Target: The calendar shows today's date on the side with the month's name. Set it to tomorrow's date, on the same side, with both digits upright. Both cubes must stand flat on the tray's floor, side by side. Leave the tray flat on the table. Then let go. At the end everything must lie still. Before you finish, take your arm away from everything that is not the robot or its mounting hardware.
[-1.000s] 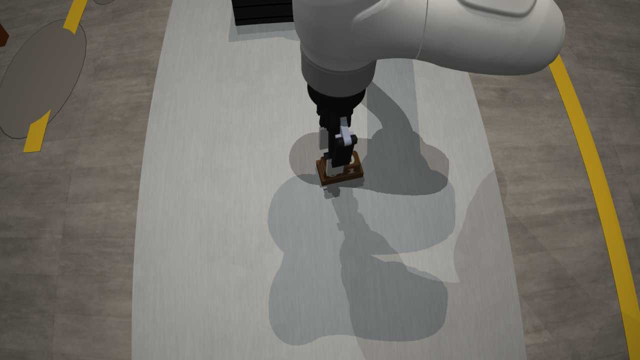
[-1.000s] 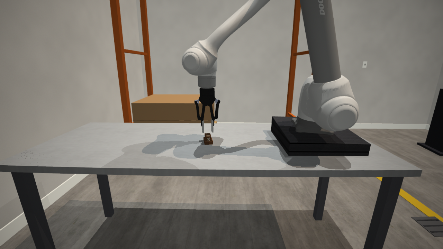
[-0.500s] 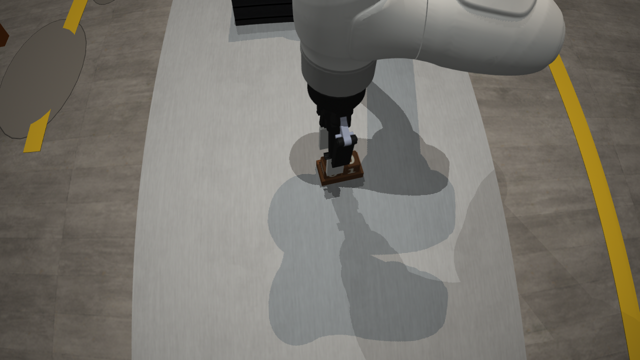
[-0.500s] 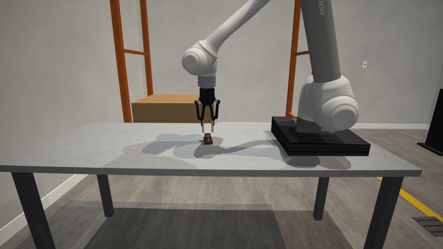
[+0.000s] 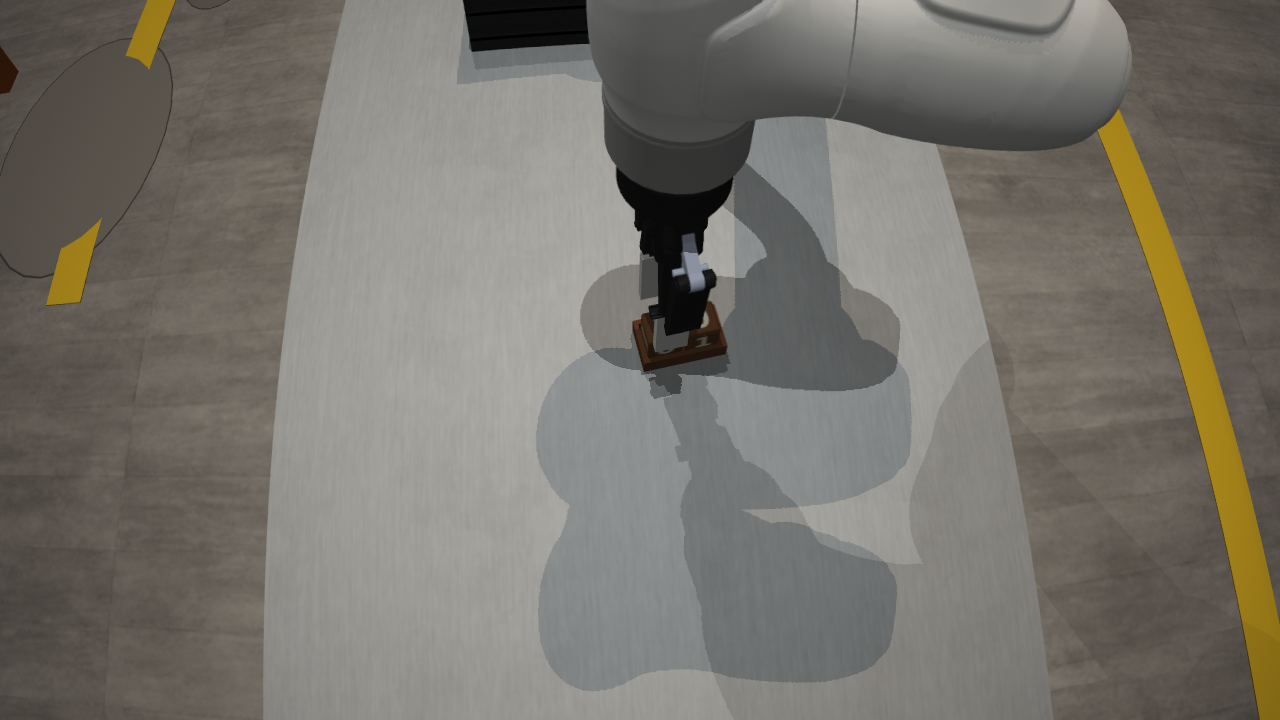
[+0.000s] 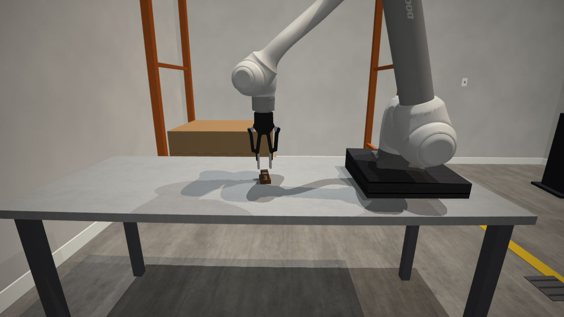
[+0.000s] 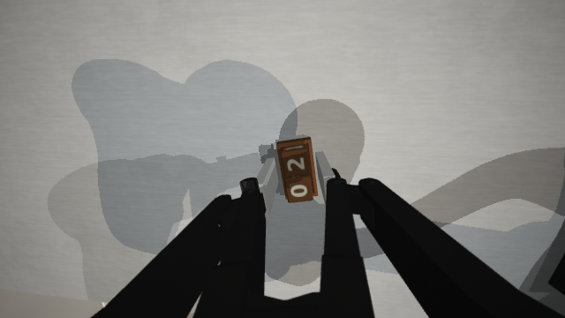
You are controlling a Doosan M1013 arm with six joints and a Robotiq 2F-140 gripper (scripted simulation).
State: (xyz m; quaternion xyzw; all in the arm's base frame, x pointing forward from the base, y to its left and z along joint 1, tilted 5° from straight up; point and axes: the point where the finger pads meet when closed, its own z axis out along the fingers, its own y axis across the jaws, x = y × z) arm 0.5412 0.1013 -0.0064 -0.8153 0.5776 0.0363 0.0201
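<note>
Now: the brown calendar tray 70 mm below my hand, 20 mm to the left of it and 10 mm behind it.
</note>
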